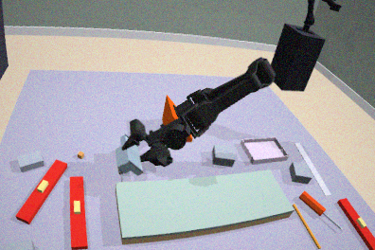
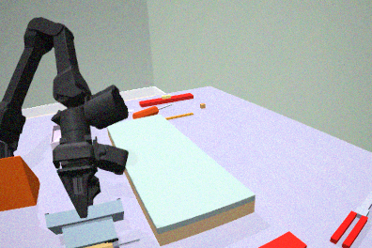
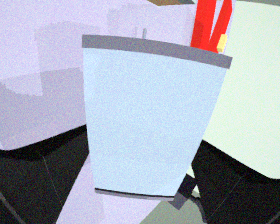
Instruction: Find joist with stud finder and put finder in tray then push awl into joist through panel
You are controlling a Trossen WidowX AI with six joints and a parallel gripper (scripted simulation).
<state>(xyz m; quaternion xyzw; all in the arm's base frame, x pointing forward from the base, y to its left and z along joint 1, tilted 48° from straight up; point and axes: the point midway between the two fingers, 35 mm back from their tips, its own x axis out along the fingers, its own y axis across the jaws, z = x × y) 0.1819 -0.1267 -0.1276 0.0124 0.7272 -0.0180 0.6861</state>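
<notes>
Right now my gripper tip is 4 cm above the awl, 3 cm to the left of it and 2 cm short of it. The rest, counted from my gripper tip: grey block (32 cm to the right, 3 cm below, 1 cm behind); then pale pink tray (53 cm to the left, 3 cm below, 2 cm behind); then stud finder (2 cm to the right, 2 cm below, 2 cm ahead).
</notes>
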